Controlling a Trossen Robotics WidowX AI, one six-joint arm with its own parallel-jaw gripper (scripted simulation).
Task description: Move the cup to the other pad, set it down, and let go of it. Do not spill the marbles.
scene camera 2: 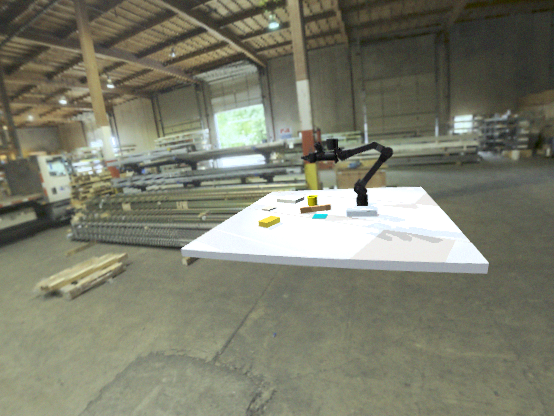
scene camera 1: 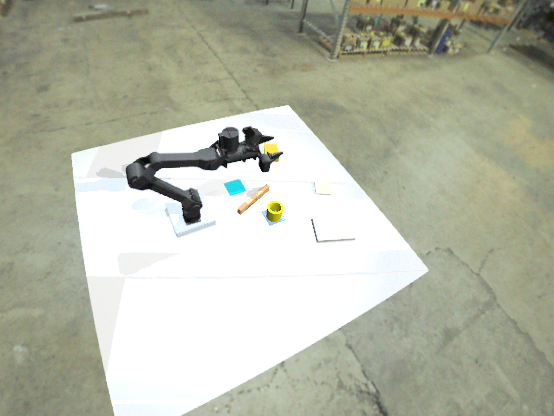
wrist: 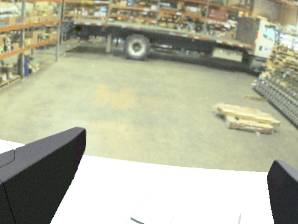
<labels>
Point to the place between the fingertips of the gripper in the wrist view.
182, 156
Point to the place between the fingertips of the gripper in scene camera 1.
278, 145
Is the gripper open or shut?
Open.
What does the gripper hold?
Nothing.
</labels>
